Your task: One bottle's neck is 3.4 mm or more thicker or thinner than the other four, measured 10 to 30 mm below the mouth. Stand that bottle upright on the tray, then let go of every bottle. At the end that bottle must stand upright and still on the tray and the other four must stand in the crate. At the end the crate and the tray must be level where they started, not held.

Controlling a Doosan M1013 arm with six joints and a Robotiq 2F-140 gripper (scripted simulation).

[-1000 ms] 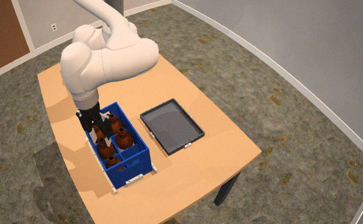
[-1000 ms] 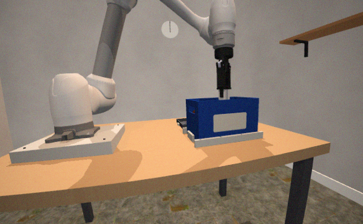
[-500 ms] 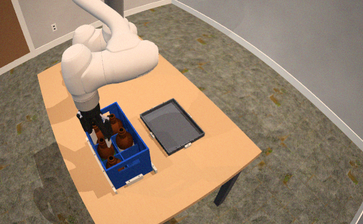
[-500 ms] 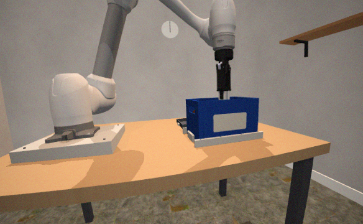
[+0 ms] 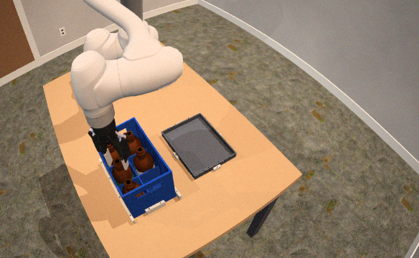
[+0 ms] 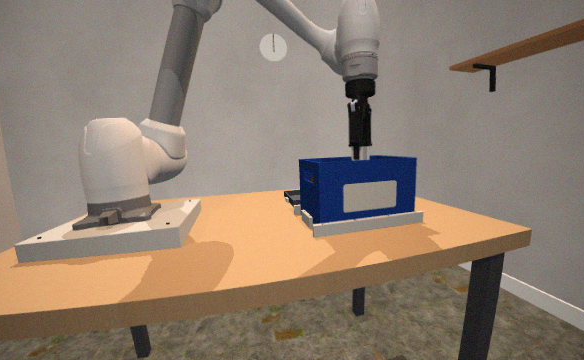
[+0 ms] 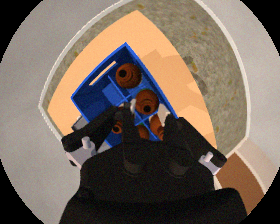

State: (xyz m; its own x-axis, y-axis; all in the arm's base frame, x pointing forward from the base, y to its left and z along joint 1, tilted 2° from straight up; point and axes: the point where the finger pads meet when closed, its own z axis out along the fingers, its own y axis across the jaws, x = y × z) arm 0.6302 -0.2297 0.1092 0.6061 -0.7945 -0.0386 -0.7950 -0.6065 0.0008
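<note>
Right now the bottle is 9 cm below my hand. The rest, counted from my hand: blue crate: 9 cm below, 4 cm to the left, 1 cm ahead; dark tray: 33 cm to the left, 16 cm below, 4 cm ahead.
</note>
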